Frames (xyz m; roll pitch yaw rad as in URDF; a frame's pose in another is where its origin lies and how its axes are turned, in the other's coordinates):
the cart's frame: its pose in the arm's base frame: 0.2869 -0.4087 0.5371 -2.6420 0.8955 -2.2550
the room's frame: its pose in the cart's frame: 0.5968 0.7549 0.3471 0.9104 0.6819 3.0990
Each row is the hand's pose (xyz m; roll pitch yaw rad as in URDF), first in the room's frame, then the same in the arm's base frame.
Working: the room's frame: its pose in the arm's base frame: -0.0048 0.0189 -0.3453 2.3101 -1.2267 2.2622

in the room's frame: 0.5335 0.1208 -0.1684 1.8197 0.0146 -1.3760
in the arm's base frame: -0.0311 -0.0169 0.2254 -2.6621 0.0591 3.0003
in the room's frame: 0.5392 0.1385 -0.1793 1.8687 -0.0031 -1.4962
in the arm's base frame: -0.0170 -0.0277 0.2376 -2.6111 0.1801 3.0108
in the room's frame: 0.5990 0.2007 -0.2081 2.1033 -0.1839 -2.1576
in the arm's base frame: 0.0252 -0.0464 0.3160 -2.4703 0.8604 2.9549
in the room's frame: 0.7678 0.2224 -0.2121 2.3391 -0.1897 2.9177
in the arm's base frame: 0.0091 -0.0087 0.4812 0.6351 1.0972 -0.2010
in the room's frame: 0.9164 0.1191 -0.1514 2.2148 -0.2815 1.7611
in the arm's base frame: -0.1123 0.0991 0.5815 0.4048 -0.0010 0.1194
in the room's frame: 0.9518 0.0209 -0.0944 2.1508 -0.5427 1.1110
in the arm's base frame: -0.2050 0.1735 0.5774 -0.0422 -0.4463 0.6048
